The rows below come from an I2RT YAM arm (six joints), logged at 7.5 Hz.
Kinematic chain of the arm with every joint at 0, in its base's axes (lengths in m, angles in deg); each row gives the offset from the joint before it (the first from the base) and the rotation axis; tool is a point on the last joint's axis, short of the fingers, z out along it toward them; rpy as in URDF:
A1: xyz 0 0 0.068 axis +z
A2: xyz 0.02 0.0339 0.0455 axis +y
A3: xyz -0.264 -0.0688 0 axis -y
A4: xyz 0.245 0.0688 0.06 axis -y
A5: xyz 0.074 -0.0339 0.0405 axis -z
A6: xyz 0.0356 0 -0.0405 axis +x
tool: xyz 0 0 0 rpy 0 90 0
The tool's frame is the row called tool.
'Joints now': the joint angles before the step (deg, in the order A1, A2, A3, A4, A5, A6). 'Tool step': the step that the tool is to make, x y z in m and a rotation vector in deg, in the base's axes. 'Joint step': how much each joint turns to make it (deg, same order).
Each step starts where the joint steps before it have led.
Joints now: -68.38 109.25 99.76 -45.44 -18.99 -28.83
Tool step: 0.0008 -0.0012 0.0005 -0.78 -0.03 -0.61
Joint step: 0.09 0.00 -0.09 0.96 0.62 0.44
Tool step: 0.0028 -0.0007 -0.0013 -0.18 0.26 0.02
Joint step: 0.35 0.35 0.16 0.28 0.44 0.09
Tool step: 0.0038 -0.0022 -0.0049 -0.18 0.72 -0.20
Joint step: 0.44 0.78 -0.01 0.70 0.97 0.09
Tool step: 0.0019 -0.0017 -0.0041 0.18 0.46 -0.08
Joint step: 0.18 0.62 0.02 0.26 0.44 0.01
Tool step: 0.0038 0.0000 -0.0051 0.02 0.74 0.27
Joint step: 0.52 0.44 -0.43 0.52 0.69 -0.19
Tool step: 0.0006 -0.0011 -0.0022 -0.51 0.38 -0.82
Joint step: 0.09 0.10 -0.44 0.97 0.98 0.44
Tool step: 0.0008 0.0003 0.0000 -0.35 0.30 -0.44
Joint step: 0.17 -0.10 -0.18 0.35 0.69 0.26
